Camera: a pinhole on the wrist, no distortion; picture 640 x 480 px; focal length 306.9 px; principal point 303.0 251.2 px. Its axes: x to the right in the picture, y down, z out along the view. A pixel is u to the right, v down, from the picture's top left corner.
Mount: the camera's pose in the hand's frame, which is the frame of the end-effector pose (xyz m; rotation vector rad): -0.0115 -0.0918 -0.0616 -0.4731 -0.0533 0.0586
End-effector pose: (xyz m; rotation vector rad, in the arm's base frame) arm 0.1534 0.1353 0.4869 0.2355 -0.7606 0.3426
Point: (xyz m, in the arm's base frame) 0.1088 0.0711 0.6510
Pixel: 434 183
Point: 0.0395 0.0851 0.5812
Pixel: 310 236
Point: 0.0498 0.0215 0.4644
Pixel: 116 167
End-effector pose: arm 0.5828 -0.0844 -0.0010 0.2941 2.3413 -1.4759
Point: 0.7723 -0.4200 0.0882
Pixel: 121 42
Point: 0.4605 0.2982 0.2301
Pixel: behind the camera
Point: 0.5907 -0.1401 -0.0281
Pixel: 358 302
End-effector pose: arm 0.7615 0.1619 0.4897 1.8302 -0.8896 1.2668
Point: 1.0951 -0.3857 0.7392
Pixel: 539 150
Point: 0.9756 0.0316 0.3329
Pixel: 239 27
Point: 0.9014 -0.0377 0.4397
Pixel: 349 163
